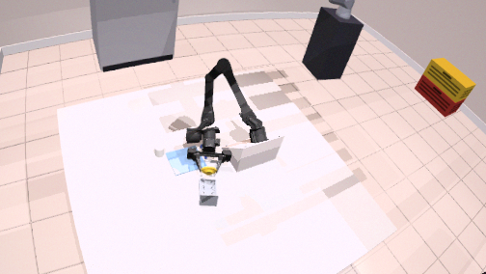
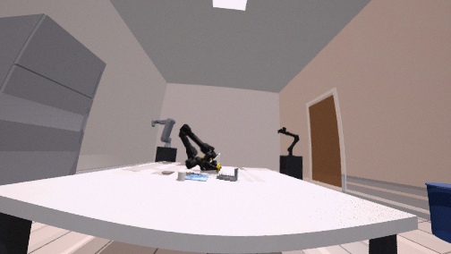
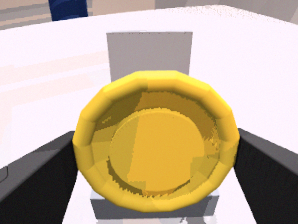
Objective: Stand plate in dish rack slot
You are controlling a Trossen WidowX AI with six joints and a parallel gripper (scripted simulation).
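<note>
Now: gripper tip 2 cm short of the grey dish rack, 6 cm to the right of it and 4 cm above it. Also, from my gripper tip: light blue mat (6 cm ahead, 13 cm to the right, 6 cm below); yellow plate (1 cm to the right); blue utensil (4 cm behind, 17 cm to the right, 6 cm below).
</note>
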